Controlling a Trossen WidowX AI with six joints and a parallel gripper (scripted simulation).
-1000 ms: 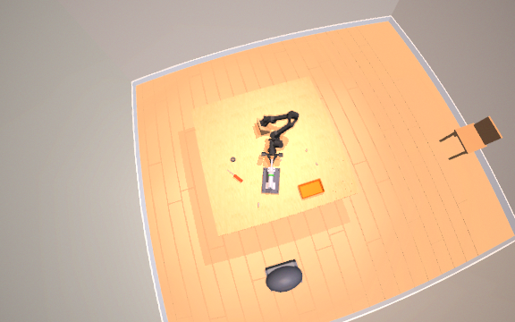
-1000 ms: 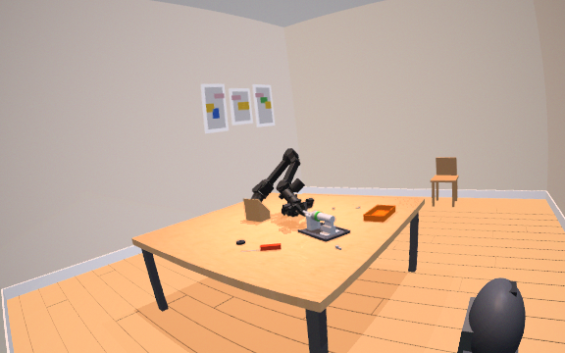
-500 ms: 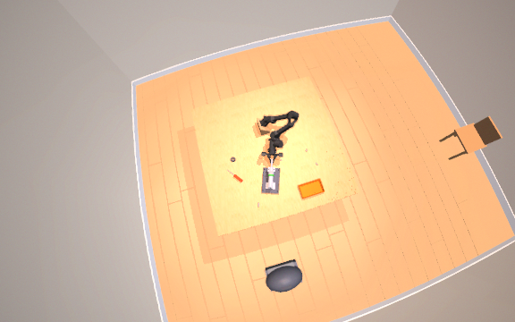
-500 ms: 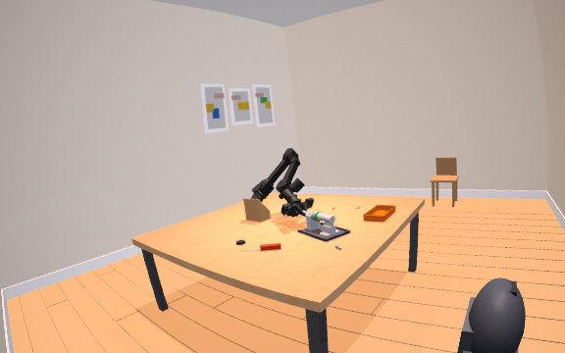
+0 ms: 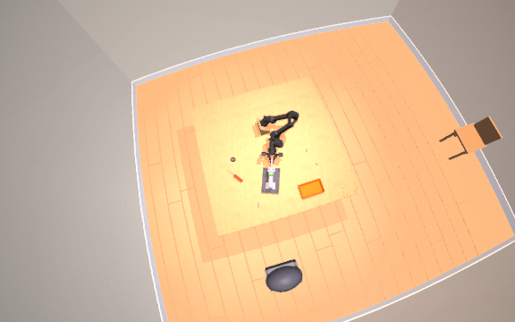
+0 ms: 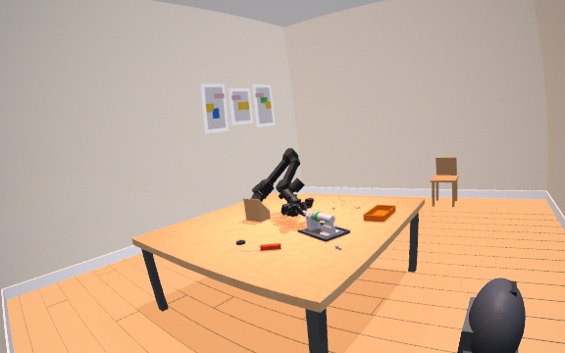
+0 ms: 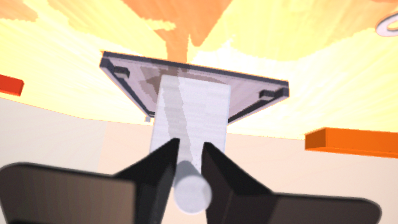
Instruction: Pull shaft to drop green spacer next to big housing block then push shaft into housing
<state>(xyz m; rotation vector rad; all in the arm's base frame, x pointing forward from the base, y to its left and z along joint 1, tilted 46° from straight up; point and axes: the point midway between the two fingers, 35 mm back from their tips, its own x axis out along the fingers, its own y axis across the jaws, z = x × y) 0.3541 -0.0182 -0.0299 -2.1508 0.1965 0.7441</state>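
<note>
The light grey shaft is 3 cm ahead of my gripper tip, 1 cm to the right of it and 2 cm above it. The rest, counted from my gripper tip: small green spacer (10 cm ahead, 4 cm to the right, 2 cm above); small dark disc (17 cm behind, 31 cm to the right, 6 cm below); red screwdriver (3 cm behind, 34 cm to the right, 6 cm below).
</note>
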